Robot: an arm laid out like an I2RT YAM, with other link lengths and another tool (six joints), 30 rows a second.
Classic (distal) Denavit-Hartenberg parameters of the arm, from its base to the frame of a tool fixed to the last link. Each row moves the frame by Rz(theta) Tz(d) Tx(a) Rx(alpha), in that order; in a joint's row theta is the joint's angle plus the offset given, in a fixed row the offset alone. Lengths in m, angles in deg.
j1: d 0.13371; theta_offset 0; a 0.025; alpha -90
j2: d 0; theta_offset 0; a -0.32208; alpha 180
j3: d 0; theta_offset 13.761; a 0.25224; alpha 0
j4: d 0.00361; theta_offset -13.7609; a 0.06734; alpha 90
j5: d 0.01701; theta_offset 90; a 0; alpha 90
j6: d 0.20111; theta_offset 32.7; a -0.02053; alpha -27
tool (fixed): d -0.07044; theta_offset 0; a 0; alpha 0
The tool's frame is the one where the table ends.
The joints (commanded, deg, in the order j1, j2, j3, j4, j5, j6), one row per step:
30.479 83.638 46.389 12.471 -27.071 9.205
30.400 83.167 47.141 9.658 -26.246 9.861
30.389 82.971 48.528 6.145 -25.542 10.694
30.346 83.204 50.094 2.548 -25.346 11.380
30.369 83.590 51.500 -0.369 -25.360 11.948
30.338 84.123 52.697 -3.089 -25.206 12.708
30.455 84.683 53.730 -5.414 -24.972 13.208
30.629 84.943 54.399 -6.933 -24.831 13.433
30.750 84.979 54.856 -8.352 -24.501 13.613
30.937 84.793 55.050 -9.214 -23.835 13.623
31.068 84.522 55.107 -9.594 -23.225 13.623
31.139 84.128 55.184 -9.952 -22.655 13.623
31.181 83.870 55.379 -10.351 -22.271 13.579
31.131 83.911 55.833 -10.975 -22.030 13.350
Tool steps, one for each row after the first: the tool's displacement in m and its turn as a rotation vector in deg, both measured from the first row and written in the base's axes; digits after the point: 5 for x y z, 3 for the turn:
0.00019 -0.00309 -0.00094 -0.806 1.712 -1.076
0.00112 -0.00502 -0.00123 -1.676 3.863 -2.055
0.00216 -0.00574 -0.00294 -2.614 6.285 -2.568
0.00297 -0.00542 -0.00445 -3.345 8.346 -2.793
0.00422 -0.00586 -0.00789 -4.144 10.644 -3.322
0.00486 -0.00547 -0.01140 -5.010 12.530 -3.668
0.00445 -0.00480 -0.01296 -5.582 13.592 -3.743
0.00363 -0.00529 -0.01431 -6.193 14.470 -4.012
0.00271 -0.00606 -0.01455 -6.755 14.676 -4.414
0.00215 -0.00694 -0.01377 -7.059 14.531 -4.810
0.00159 -0.00821 -0.01195 -7.247 14.263 -5.228
0.00134 -0.00902 -0.01019 -7.404 14.068 -5.495
0.00212 -0.00945 -0.00908 -7.721 14.003 -5.643

